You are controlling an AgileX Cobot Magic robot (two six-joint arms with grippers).
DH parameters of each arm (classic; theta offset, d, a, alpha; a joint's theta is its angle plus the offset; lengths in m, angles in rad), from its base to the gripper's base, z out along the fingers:
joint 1: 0 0.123 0 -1.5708
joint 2: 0.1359 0 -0.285 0
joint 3: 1.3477 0 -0.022 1.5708
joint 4: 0 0.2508 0 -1.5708
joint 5: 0 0 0.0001 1.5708
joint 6: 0 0.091 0 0
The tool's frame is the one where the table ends.
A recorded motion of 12 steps. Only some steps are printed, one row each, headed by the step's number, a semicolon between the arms.
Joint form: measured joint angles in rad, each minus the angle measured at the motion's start. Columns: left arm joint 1, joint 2, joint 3, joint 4, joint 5, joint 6; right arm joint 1, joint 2, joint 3, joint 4, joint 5, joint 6.
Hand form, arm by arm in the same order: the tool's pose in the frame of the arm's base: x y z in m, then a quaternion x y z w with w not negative. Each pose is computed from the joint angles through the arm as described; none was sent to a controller.
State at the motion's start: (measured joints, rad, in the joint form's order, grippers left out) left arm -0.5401 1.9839 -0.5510 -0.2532 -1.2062 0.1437; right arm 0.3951 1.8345 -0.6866 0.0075 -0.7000 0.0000
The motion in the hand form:
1: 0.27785 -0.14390 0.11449 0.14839 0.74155 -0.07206 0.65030; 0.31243 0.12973 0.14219 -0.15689 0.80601 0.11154 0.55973
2: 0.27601 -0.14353 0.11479 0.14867 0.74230 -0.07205 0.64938; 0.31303 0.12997 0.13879 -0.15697 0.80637 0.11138 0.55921
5: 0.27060 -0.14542 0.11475 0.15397 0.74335 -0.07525 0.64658; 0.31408 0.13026 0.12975 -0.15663 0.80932 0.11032 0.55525
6: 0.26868 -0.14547 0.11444 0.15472 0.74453 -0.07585 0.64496; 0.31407 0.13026 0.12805 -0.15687 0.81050 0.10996 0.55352
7: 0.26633 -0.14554 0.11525 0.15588 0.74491 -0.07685 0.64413; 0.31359 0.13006 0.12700 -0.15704 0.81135 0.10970 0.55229
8: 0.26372 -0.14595 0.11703 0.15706 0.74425 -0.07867 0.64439; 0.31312 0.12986 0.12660 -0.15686 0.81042 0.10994 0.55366
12: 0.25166 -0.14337 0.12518 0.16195 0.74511 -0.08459 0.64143; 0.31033 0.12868 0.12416 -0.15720 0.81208 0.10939 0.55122
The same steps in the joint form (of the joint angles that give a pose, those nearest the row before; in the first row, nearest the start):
1: -0.0056 -0.0071 0.0060 0.0011 -0.0008 0.0000; 0.0000 0.0130 0.0009 0.0013 -0.0186 0.0000
2: -0.0083 -0.0118 0.0132 -0.0014 -0.0008 0.0000; 0.0000 0.0261 0.0007 0.0013 -0.0302 0.0000
5: -0.0237 -0.0196 0.0287 -0.0047 -0.0022 0.0000; 0.0000 0.0583 0.0007 0.0031 -0.0525 0.0000
6: -0.0278 -0.0221 0.0352 -0.0069 -0.0021 -0.0011; 0.0000 0.0634 0.0010 0.0031 -0.0536 0.0000
7: -0.0326 -0.0294 0.0433 -0.0088 -0.0011 -0.0011; 0.0000 0.0654 0.0033 0.0031 -0.0548 0.0000
8: -0.0391 -0.0400 0.0516 -0.0111 -0.0002 -0.0011; 0.0000 0.0665 0.0063 0.0032 -0.0624 0.0000
12: -0.0542 -0.0985 0.0974 -0.0122 0.0178 -0.0011; 0.0000 0.0677 0.0194 0.0031 -0.0706 0.0000

